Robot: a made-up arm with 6 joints. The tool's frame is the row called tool. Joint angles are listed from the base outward. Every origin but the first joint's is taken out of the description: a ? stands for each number. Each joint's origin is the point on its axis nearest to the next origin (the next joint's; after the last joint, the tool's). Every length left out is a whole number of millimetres.
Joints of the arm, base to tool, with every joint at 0 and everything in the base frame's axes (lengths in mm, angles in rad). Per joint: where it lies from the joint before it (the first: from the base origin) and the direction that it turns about. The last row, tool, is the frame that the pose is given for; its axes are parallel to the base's.
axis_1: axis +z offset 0 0 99
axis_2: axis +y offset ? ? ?
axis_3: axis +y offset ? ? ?
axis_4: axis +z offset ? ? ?
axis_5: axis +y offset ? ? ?
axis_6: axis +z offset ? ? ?
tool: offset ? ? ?
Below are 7 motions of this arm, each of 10 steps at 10 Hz.
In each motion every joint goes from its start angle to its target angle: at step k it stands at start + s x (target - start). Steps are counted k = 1, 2, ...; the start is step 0. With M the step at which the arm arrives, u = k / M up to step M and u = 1 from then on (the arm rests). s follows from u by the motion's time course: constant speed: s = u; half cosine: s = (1 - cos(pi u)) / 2; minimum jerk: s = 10 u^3 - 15 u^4 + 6 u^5.
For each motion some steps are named. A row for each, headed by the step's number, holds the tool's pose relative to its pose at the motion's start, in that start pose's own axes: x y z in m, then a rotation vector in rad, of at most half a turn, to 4 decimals.
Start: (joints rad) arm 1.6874 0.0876 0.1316 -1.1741 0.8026 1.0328
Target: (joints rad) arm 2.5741 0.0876 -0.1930 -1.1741 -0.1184 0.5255
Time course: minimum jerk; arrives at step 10
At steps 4, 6, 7, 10:
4: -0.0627 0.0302 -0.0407 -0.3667 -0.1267 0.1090
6: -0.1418 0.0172 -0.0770 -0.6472 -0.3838 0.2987
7: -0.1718 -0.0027 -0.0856 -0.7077 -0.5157 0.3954
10: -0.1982 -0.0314 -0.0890 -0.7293 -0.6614 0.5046

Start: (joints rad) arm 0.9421 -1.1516 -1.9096 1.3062 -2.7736 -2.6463
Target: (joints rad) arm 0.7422 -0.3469 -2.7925 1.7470 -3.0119 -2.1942
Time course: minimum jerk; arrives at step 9
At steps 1, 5, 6, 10:
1: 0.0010 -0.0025 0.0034 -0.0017 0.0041 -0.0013
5: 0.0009 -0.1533 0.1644 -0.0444 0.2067 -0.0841
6: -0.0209 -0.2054 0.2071 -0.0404 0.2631 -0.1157
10: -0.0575 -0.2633 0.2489 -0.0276 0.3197 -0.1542

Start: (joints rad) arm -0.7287 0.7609 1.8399 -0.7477 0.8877 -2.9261
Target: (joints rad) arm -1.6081 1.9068 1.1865 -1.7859 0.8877 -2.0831
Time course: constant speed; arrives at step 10
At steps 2, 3, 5, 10:
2: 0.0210 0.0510 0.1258 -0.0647 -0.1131 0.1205
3: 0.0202 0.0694 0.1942 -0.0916 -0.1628 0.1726
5: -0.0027 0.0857 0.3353 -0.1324 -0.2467 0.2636
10: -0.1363 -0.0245 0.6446 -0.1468 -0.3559 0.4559

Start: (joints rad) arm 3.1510 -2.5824 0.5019 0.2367 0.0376 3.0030
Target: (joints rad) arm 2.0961 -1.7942 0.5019 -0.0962 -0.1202 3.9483
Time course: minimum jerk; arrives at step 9
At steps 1, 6, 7, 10:
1: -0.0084 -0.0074 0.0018 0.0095 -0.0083 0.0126
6: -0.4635 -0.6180 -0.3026 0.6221 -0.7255 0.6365
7: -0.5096 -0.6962 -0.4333 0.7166 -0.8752 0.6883
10: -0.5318 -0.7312 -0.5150 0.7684 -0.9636 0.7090

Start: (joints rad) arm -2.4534 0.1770 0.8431 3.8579 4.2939 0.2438
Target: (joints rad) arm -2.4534 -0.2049 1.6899 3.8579 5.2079 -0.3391
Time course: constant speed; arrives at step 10
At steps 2, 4, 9, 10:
2: -0.0073 0.0123 0.0228 0.0401 0.1071 -0.0586
4: -0.0182 0.0281 0.0477 0.0568 0.2194 -0.1133
9: -0.0621 0.0828 0.1184 -0.0073 0.5014 -0.2371
10: -0.0738 0.0961 0.1338 -0.0383 0.5544 -0.2604

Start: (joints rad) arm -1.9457 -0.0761 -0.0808 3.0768 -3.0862 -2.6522
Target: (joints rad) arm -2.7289 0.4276 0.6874 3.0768 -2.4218 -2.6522
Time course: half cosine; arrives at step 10
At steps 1, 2, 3, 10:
1: -0.0145 0.0103 0.0018 0.0121 0.0101 0.0186
2: -0.0582 0.0367 0.0097 0.0458 0.0405 0.0729
3: -0.1301 0.0672 0.0291 0.0944 0.0904 0.1576
10: -0.5483 -0.1089 0.3576 0.2768 0.5269 0.7624

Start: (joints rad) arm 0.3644 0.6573 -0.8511 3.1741 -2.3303 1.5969
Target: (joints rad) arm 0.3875 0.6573 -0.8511 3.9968 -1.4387 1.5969
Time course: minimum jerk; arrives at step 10
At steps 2, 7, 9, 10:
2: -0.0036 -0.0043 -0.0002 0.0507 -0.0379 -0.0326
7: -0.0606 -0.0424 -0.0385 0.6979 -0.6901 -0.2694
9: -0.0689 -0.0451 -0.0528 0.8104 -0.8443 -0.2660
10: -0.0693 -0.0452 -0.0536 0.8164 -0.8530 -0.2652

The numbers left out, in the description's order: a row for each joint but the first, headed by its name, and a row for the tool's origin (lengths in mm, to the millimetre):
axis_2: 0 37 0
axis_3: 0 0 437
axis_4: 0 0 418
axis_5: 0 0 0
axis_6: 0 0 86
tool: 0 0 0

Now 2 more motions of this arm.
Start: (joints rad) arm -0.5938 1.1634 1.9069 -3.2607 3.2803 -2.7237
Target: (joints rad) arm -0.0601 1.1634 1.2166 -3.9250 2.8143 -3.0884
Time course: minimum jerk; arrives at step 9
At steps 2, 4, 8, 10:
2: 0.0250 0.0055 -0.0024 0.0000 -0.0187 0.0632
4: 0.1312 0.0508 0.0018 -0.0357 -0.0885 0.3244
8: 0.2890 0.2227 0.0689 -0.2574 -0.2519 0.7282
10: 0.2912 0.2269 0.0709 -0.2635 -0.2563 0.7343

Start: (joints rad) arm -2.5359 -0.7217 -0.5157 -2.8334 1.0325 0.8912
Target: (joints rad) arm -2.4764 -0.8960 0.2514 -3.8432 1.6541 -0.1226
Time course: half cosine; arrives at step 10
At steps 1, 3, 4, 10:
1: -0.0011 0.0025 -0.0029 0.0129 -0.0128 -0.0418
3: -0.0092 0.0194 -0.0268 0.1236 -0.1096 -0.3331
4: -0.0149 0.0301 -0.0482 0.2272 -0.1826 -0.5309
10: -0.0191 0.0482 -0.1786 0.8831 -0.4010 -1.0792

